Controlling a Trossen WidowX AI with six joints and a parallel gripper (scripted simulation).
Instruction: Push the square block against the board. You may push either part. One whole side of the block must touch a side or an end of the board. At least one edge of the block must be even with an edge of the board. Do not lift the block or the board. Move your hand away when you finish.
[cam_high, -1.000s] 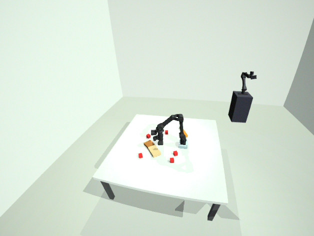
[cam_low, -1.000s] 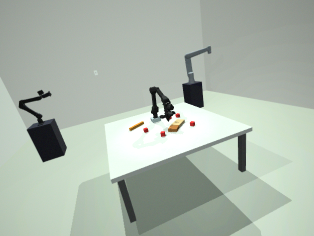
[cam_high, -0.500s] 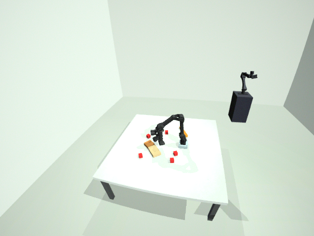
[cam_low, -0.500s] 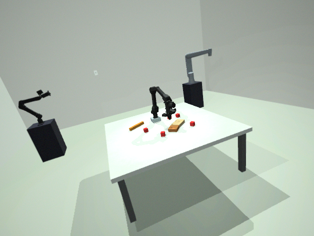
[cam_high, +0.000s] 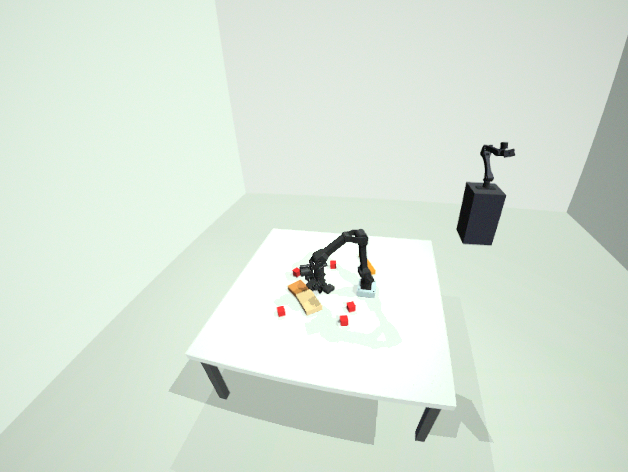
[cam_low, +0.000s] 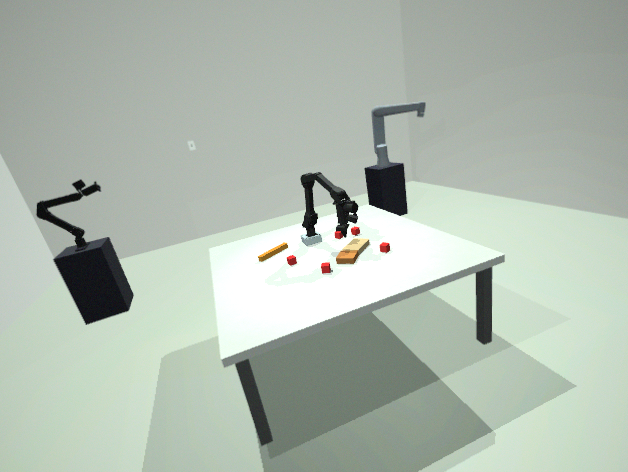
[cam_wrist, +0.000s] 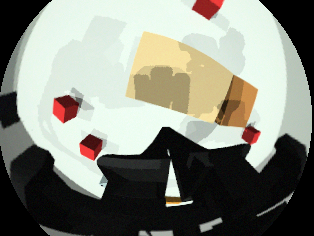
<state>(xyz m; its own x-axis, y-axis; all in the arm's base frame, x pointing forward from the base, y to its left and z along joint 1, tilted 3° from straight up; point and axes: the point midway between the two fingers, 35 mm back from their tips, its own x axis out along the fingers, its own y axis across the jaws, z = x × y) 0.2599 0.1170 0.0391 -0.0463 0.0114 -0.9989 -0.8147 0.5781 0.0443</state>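
The light tan board is 60 mm ahead of my gripper tip, 50 mm below it and 30 mm to the left of it. Also, from my gripper tip: thin orange stick: 390 mm to the right, 250 mm behind, 50 mm below; then brown square block: 150 mm ahead, 80 mm to the right, 50 mm below.
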